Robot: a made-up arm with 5 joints. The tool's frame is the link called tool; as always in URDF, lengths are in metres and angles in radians. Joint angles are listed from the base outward.
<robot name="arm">
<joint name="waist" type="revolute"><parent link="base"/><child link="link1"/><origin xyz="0 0 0.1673"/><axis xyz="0 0 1"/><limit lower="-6.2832" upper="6.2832"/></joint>
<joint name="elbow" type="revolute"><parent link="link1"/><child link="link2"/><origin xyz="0 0 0"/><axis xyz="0 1 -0.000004"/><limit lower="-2.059" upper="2.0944"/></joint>
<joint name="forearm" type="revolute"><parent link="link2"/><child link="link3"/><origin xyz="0.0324 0 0.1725"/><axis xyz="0 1 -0.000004"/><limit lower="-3.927" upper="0.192"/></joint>
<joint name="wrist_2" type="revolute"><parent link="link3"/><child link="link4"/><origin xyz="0.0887 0 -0.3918"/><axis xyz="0 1 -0.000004"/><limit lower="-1.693" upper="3.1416"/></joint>
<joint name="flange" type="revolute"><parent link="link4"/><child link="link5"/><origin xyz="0.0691 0 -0.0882"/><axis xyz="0 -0.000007 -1"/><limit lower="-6.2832" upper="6.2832"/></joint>
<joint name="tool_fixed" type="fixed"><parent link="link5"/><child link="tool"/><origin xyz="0 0 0" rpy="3.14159 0 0"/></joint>
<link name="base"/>
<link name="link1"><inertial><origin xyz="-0.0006 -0.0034 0.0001"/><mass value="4.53"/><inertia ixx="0.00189" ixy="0" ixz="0" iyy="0.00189" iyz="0" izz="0.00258"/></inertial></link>
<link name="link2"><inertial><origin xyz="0.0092 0.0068 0.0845"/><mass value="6.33"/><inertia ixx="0.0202" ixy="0" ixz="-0.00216" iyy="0.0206" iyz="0" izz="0.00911"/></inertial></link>
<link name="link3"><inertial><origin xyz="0.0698 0.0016 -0.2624"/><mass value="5.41"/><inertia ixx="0.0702" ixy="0" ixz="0.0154" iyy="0.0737" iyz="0" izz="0.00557"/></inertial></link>
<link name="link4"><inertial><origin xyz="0.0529 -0.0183 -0.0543"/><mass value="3.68"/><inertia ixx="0.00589" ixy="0" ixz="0.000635" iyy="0.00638" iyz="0" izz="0.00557"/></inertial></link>
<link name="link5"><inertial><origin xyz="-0.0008 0.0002 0.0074"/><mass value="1.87"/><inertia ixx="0.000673" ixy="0" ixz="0" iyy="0.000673" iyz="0" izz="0.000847"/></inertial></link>
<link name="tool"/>
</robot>
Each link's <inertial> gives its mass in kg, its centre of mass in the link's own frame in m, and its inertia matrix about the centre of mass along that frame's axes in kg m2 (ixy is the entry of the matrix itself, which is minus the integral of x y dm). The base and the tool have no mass. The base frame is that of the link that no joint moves.
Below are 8 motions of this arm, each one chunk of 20 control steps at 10 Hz.
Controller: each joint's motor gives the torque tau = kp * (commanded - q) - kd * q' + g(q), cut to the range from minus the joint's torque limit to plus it. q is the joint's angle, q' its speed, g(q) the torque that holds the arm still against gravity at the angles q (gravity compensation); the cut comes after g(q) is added. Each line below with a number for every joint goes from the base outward.
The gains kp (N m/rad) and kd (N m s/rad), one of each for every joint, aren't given. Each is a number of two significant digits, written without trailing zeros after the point. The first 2 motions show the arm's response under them.
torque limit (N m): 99 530 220 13 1.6
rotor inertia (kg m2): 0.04 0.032 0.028 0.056 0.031
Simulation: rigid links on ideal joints. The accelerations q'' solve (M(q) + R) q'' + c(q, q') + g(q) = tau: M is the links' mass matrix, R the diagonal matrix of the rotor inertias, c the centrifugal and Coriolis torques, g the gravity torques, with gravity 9.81 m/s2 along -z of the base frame. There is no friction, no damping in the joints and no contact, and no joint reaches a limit. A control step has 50 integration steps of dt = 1/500 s. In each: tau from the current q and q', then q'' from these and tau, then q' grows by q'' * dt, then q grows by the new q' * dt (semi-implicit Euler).
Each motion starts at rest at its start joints. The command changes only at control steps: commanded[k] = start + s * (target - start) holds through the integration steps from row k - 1 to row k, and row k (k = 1, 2, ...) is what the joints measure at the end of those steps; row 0 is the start. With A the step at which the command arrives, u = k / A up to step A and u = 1 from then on. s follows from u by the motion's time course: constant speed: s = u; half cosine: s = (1 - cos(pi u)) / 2; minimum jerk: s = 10 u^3 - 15 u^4 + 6 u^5; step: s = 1 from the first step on.
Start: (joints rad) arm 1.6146 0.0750 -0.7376 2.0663 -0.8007
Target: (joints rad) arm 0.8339 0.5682 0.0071 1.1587 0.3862
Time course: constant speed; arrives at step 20
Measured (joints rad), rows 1 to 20:
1: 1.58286 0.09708 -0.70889 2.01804 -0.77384
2: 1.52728 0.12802 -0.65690 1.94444 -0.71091
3: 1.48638 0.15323 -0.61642 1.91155 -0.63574
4: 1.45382 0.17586 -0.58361 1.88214 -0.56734
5: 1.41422 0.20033 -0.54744 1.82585 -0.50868
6: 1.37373 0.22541 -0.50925 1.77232 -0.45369
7: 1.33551 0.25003 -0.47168 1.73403 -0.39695
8: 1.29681 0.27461 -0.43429 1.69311 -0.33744
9: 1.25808 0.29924 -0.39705 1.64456 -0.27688
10: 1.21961 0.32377 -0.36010 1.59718 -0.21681
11: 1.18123 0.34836 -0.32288 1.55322 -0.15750
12: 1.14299 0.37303 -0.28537 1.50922 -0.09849
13: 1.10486 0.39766 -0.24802 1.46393 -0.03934
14: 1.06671 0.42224 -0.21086 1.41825 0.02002
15: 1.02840 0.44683 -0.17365 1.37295 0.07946
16: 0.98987 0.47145 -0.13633 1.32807 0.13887
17: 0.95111 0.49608 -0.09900 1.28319 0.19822
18: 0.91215 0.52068 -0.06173 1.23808 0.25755
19: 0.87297 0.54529 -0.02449 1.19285 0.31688
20: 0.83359 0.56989 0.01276 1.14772 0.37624
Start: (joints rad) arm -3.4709 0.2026 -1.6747 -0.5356 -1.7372
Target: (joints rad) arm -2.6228 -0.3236 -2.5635 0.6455 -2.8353
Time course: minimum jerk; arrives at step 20
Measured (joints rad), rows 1 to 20:
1: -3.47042 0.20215 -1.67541 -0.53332 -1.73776
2: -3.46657 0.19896 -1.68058 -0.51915 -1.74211
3: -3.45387 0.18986 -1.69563 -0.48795 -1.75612
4: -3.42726 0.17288 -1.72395 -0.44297 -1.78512
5: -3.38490 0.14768 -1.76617 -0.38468 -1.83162
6: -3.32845 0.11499 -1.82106 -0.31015 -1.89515
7: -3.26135 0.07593 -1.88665 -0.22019 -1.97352
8: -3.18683 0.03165 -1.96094 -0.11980 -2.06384
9: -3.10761 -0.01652 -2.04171 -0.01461 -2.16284
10: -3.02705 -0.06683 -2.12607 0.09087 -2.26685
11: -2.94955 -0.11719 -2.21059 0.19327 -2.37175
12: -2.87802 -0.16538 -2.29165 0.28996 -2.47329
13: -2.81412 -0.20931 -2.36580 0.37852 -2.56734
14: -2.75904 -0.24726 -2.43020 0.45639 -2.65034
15: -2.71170 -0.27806 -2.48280 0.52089 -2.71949
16: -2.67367 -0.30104 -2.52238 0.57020 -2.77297
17: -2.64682 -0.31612 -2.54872 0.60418 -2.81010
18: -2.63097 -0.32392 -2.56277 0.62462 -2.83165
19: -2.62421 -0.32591 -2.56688 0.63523 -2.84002
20: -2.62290 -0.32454 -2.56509 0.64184 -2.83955
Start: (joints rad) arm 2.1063 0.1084 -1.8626 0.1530 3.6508
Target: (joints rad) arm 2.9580 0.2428 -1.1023 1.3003 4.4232
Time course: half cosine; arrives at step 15
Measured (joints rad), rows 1 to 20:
1: 2.11124 0.10847 -1.85714 0.15599 3.65456
2: 2.13277 0.11098 -1.83692 0.17934 3.67087
3: 2.17786 0.11893 -1.79732 0.24376 3.70604
4: 2.24267 0.13186 -1.73980 0.34550 3.75940
5: 2.32001 0.14690 -1.67020 0.46279 3.82613
6: 2.40533 0.16157 -1.59480 0.57995 3.90125
7: 2.49621 0.17545 -1.51698 0.69468 3.98114
8: 2.58997 0.18930 -1.43783 0.81114 4.06299
9: 2.68242 0.20330 -1.35912 0.93017 4.14385
10: 2.76797 0.21646 -1.28466 1.04501 4.22038
11: 2.84098 0.22754 -1.21915 1.14546 4.28910
12: 2.89776 0.23597 -1.16611 1.22453 4.34689
13: 2.93759 0.24178 -1.12730 1.28039 4.39113
14: 2.96105 0.24502 -1.10372 1.31302 4.41985
15: 2.96780 0.24550 -1.09635 1.32091 4.43176
16: 2.96186 0.24364 -1.10007 1.30654 4.43016
17: 2.95455 0.24180 -1.10452 1.28988 4.42413
18: 2.95373 0.24183 -1.10468 1.29093 4.42090
19: 2.95753 0.24286 -1.10226 1.30228 4.42133
20: 2.96022 0.24341 -1.10087 1.30676 4.42294

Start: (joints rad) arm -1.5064 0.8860 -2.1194 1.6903 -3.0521
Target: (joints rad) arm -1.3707 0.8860 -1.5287 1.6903 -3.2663
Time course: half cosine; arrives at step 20
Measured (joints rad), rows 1 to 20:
1: -1.50609 0.88563 -2.11665 1.68881 -3.05268
2: -1.50456 0.88532 -2.10697 1.68608 -3.05520
3: -1.50087 0.88587 -2.08902 1.68580 -3.06071
4: -1.49475 0.88684 -2.06378 1.68841 -3.06925
5: -1.48671 0.88756 -2.03292 1.69033 -3.08023
6: -1.47758 0.88790 -1.99750 1.68994 -3.09306
7: -1.46799 0.88812 -1.95798 1.68913 -3.10735
8: -1.45809 0.88844 -1.91487 1.68957 -3.12284
9: -1.44778 0.88884 -1.86926 1.69079 -3.13922
10: -1.43700 0.88912 -1.82258 1.69169 -3.15614
11: -1.42599 0.88922 -1.77610 1.69203 -3.17317
12: -1.41525 0.88920 -1.73087 1.69228 -3.18987
13: -1.40527 0.88915 -1.68786 1.69277 -3.20580
14: -1.39633 0.88905 -1.64815 1.69340 -3.22056
15: -1.38851 0.88886 -1.61279 1.69388 -3.23380
16: -1.38183 0.88858 -1.58270 1.69410 -3.24521
17: -1.37642 0.88824 -1.55858 1.69414 -3.25450
18: -1.37251 0.88786 -1.54099 1.69411 -3.26146
19: -1.37027 0.88745 -1.53036 1.69398 -3.26590
20: -1.36972 0.88702 -1.52698 1.69366 -3.26771

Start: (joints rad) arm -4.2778 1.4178 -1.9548 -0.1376 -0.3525
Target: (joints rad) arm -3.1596 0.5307 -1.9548 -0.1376 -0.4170
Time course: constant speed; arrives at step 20
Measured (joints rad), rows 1 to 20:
1: -4.25407 1.38104 -1.94476 -0.09044 -0.35399
2: -4.19088 1.33108 -1.95395 -0.09592 -0.35753
3: -4.10834 1.27925 -1.96639 -0.15556 -0.36181
4: -4.03150 1.23173 -1.97169 -0.17556 -0.36550
5: -3.97214 1.19043 -1.96692 -0.15072 -0.36841
6: -3.92690 1.15077 -1.95917 -0.12437 -0.37117
7: -3.88447 1.10776 -1.95671 -0.11962 -0.37429
8: -3.83510 1.06130 -1.96004 -0.13270 -0.37776
9: -3.77634 1.01460 -1.96400 -0.14598 -0.38125
10: -3.71237 0.96992 -1.96471 -0.14670 -0.38452
11: -3.64957 0.92689 -1.96261 -0.13817 -0.38756
12: -3.59193 0.88375 -1.96054 -0.13157 -0.39058
13: -3.53911 0.83945 -1.96034 -0.13234 -0.39374
14: -3.48771 0.79436 -1.96148 -0.13714 -0.39706
15: -3.43424 0.74949 -1.96237 -0.14002 -0.40043
16: -3.37741 0.70528 -1.96220 -0.13875 -0.40372
17: -3.31851 0.66142 -1.96143 -0.13570 -0.40690
18: -3.25992 0.61736 -1.96091 -0.13418 -0.41002
19: -3.20328 0.57293 -1.96100 -0.13504 -0.41317
20: -3.14846 0.52833 -1.96135 -0.13667 -0.41639

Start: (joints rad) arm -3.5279 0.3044 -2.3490 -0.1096 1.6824
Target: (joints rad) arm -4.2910 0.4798 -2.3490 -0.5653 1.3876
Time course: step
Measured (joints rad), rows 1 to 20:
1: -3.83614 0.46320 -2.37081 -0.64092 1.55509
2: -4.36035 0.54606 -2.25880 -0.48056 1.37276
3: -4.59385 0.53415 -2.26384 -0.04747 1.29780
4: -4.49650 0.49420 -2.32553 -0.34055 1.32974
5: -4.22261 0.46170 -2.37681 -0.76324 1.38543
6: -4.12174 0.46112 -2.37825 -0.68642 1.41494
7: -4.23369 0.48098 -2.34938 -0.48662 1.40985
8: -4.34994 0.49658 -2.32418 -0.46248 1.38962
9: -4.36635 0.49027 -2.33206 -0.54014 1.37730
10: -4.30439 0.47516 -2.35526 -0.59575 1.37889
11: -4.25310 0.47128 -2.36211 -0.59901 1.38695
12: -4.26008 0.47793 -2.35246 -0.57037 1.39202
13: -4.29388 0.48387 -2.34310 -0.54366 1.39098
14: -4.31132 0.48354 -2.34311 -0.54639 1.38741
15: -4.30241 0.47968 -2.34890 -0.56822 1.38558
16: -4.28596 0.47741 -2.35257 -0.57893 1.38638
17: -4.28102 0.47839 -2.35128 -0.57114 1.38796
18: -4.28772 0.48043 -2.34817 -0.56031 1.38852
19: -4.29486 0.48109 -2.34702 -0.55870 1.38797
20: -4.29544 0.48021 -2.34829 -0.56425 1.38730

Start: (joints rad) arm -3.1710 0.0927 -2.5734 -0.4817 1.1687
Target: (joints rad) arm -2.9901 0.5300 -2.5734 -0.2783 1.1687
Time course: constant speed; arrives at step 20
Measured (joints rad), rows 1 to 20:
1: -3.16159 0.11010 -2.57908 -0.48977 1.16881
2: -3.15207 0.13547 -2.57408 -0.47519 1.16912
3: -3.14297 0.16136 -2.56775 -0.43841 1.16900
4: -3.13370 0.18419 -2.56596 -0.42079 1.16855
5: -3.12466 0.20432 -2.56849 -0.42547 1.16833
6: -3.11576 0.22417 -2.57166 -0.42642 1.16853
7: -3.10679 0.24578 -2.57220 -0.41415 1.16885
8: -3.09770 0.26883 -2.57043 -0.39692 1.16894
9: -3.08857 0.29164 -2.56892 -0.38301 1.16878
10: -3.07949 0.31337 -2.56905 -0.37428 1.16860
11: -3.07047 0.33456 -2.57008 -0.36773 1.16858
12: -3.06147 0.35605 -2.57069 -0.35927 1.16869
13: -3.05244 0.37808 -2.57048 -0.34785 1.16877
14: -3.04338 0.40030 -2.56993 -0.33570 1.16877
15: -3.03431 0.42231 -2.56969 -0.32499 1.16870
16: -3.02525 0.44405 -2.56986 -0.31571 1.16867
17: -3.01622 0.46573 -2.57015 -0.30650 1.16868
18: -3.00719 0.48755 -2.57023 -0.29644 1.16871
19: -2.99815 0.50950 -2.57011 -0.28574 1.16873
20: -2.98910 0.53145 -2.56997 -0.27511 1.16872

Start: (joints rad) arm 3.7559 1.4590 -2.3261 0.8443 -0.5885
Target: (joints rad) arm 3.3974 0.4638 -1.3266 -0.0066 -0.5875
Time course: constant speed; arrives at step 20
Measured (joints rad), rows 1 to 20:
1: 3.74933 1.41396 -2.27491 0.82203 -0.58845
2: 3.73024 1.36185 -2.22873 0.76581 -0.58833
3: 3.70305 1.30858 -2.18455 0.69782 -0.58828
4: 3.67616 1.25740 -2.13704 0.64907 -0.58832
5: 3.65529 1.20902 -2.08486 0.61741 -0.58834
6: 3.64074 1.16133 -2.03132 0.58707 -0.58826
7: 3.62859 1.11220 -1.98006 0.54732 -0.58814
8: 3.61433 1.06156 -1.93139 0.49827 -0.58804
9: 3.59602 1.01071 -1.88322 0.44838 -0.58800
10: 3.57495 0.96069 -1.83367 0.40441 -0.58800
11: 3.55394 0.91146 -1.78272 0.36549 -0.58798
12: 3.53508 0.86229 -1.73159 0.32642 -0.58793
13: 3.51846 0.81263 -1.68128 0.28378 -0.58785
14: 3.50256 0.76257 -1.63171 0.23850 -0.58778
15: 3.48571 0.71254 -1.58213 0.19363 -0.58773
16: 3.46734 0.66280 -1.53206 0.15084 -0.58769
17: 3.44816 0.61325 -1.48162 0.10930 -0.58765
18: 3.42932 0.56365 -1.43124 0.06724 -0.58760
19: 3.41144 0.51390 -1.38114 0.02397 -0.58755
20: 3.39419 0.46407 -1.33120 -0.01981 -0.58750

